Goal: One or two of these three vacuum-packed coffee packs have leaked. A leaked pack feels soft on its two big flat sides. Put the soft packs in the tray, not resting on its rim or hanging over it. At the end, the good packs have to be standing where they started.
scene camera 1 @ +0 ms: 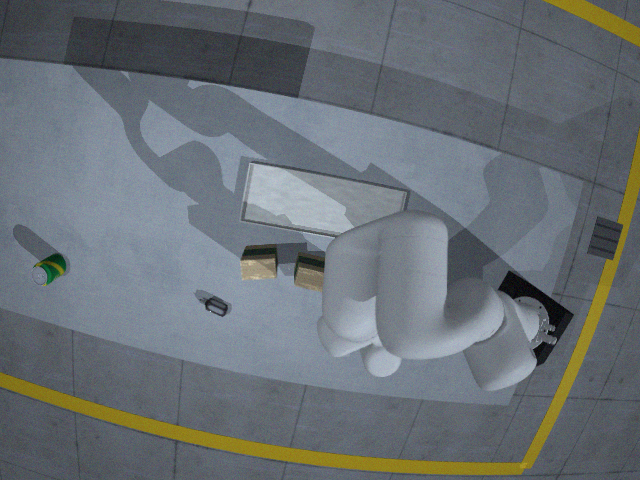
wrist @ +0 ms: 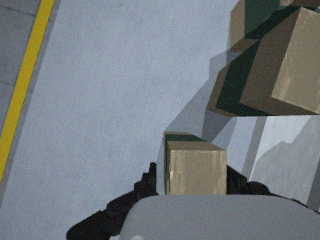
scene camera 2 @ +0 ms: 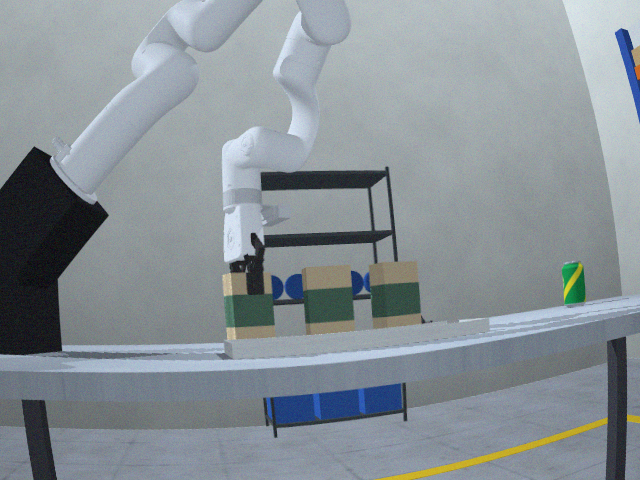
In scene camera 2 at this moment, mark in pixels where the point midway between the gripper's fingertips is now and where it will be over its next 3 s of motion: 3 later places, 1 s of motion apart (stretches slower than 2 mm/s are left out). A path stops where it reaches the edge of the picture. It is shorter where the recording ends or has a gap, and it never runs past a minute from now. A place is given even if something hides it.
My gripper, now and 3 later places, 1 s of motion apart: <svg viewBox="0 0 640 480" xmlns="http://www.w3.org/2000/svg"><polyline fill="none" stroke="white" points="247,296 245,249 322,252 325,269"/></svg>
